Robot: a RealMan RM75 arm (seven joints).
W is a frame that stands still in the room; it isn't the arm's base.
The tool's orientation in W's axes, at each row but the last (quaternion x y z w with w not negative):
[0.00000 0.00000 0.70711 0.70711]
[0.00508 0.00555 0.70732 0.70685]
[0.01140 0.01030 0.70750 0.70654]
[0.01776 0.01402 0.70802 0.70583]
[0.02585 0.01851 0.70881 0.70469]
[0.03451 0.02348 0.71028 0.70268]
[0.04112 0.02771 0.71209 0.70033]
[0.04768 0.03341 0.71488 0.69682]
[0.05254 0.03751 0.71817 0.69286]
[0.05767 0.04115 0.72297 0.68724]
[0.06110 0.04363 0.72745 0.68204]
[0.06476 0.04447 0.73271 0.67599]
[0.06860 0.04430 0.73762 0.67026]
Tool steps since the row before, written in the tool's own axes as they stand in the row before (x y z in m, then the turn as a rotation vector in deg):
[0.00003 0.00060 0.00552 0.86 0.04 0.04]
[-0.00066 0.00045 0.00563 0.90 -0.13 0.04]
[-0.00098 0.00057 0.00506 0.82 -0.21 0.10]
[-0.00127 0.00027 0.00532 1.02 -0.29 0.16]
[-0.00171 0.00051 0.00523 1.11 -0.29 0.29]
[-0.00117 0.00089 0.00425 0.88 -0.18 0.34]
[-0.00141 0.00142 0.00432 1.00 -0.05 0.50]
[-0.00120 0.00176 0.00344 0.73 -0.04 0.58]
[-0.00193 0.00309 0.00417 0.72 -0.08 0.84]
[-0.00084 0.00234 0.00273 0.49 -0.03 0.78]
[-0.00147 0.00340 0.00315 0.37 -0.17 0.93]
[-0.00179 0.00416 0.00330 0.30 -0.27 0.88]
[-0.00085 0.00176 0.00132 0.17 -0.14 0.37]
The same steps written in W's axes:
[-0.00060 0.00003 0.00552 -0.04 0.86 0.04]
[-0.00036 -0.00066 0.00564 0.13 0.90 0.04]
[-0.00041 -0.00099 0.00507 0.21 0.82 0.09]
[-0.00003 -0.00130 0.00532 0.29 1.02 0.15]
[-0.00017 -0.00177 0.00523 0.30 1.11 0.28]
[-0.00053 -0.00124 0.00429 0.20 0.88 0.34]
[-0.00097 -0.00151 0.00441 0.08 0.99 0.51]
[-0.00132 -0.00131 0.00359 0.09 0.72 0.59]
[-0.00247 -0.00212 0.00448 0.16 0.71 0.84]
[-0.00189 -0.00101 0.00300 0.11 0.48 0.78]
[-0.00280 -0.00175 0.00357 0.28 0.36 0.91]
[-0.00345 -0.00220 0.00383 0.38 0.30 0.84]
[-0.00144 -0.00105 0.00154 0.18 0.17 0.35]

